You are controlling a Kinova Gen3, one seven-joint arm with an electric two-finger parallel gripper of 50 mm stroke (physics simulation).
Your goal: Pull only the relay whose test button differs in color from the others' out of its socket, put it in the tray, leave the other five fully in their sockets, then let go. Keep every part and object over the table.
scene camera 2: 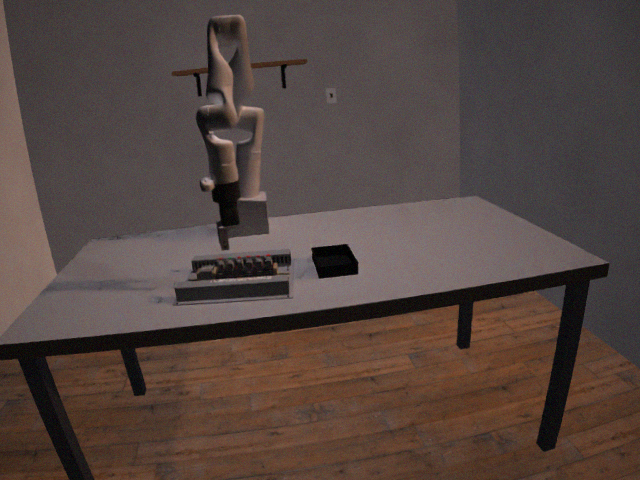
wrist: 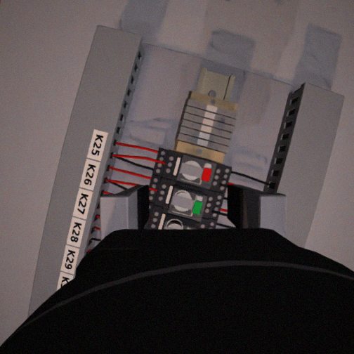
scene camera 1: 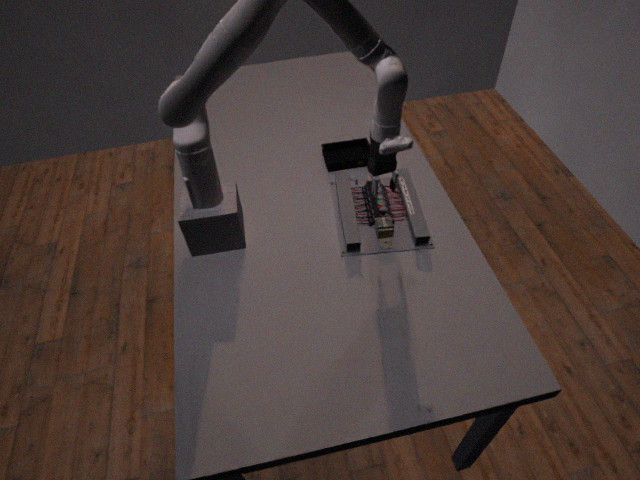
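The relay with the green test button is second in the row and sits in its socket; its green button also shows in scene camera 2. The first relay, beside the beige end piece, has a red button. A third relay is partly hidden by the gripper body, which hides the others in the wrist view. Several red buttons show in scene camera 2. My gripper is open and empty above the row, its fingers on either side of the green-button relay's line. The black tray stands beside the panel.
Grey wire ducts flank the relays, one with labels K25 onward. Red and black wires run from the sockets toward the ducts. A terminal block stands at the row's end. The arm's base block is on the table.
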